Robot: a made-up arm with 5 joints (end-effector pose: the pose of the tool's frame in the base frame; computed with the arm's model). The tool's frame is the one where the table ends. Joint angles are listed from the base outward.
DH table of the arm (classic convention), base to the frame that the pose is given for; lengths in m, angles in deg. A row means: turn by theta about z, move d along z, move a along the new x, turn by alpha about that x. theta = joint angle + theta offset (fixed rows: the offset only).
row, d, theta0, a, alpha
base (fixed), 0, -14.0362, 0.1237, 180
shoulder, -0.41, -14.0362, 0.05, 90
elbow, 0, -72.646, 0.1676, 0
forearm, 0, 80.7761, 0.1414, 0
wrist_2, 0, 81.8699, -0.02, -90
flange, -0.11, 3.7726, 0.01, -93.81
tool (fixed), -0.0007, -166.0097, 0, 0
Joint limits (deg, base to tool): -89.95..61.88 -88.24..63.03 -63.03..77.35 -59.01..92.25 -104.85..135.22
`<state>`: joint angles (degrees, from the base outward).
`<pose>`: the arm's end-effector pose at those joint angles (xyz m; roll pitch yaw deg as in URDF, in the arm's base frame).
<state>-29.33 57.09 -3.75 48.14 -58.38</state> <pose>0.3526 0.1105 0.2200 84.40 -7.31 -24.46</pose>
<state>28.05 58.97 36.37 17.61 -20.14</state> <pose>0.2512 -0.0960 0.2067 87.20 8.00 -45.01</pose>
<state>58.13 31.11 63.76 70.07 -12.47</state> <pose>0.1431 -0.0629 0.3449 75.36 59.45 -76.79</pose>
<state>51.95 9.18 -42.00 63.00 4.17</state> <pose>0.3373 -0.3087 0.5724 73.38 -72.54 -28.75</pose>
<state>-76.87 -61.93 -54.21 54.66 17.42</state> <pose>0.1074 -0.0969 0.7654 -76.32 -12.87 -123.28</pose>
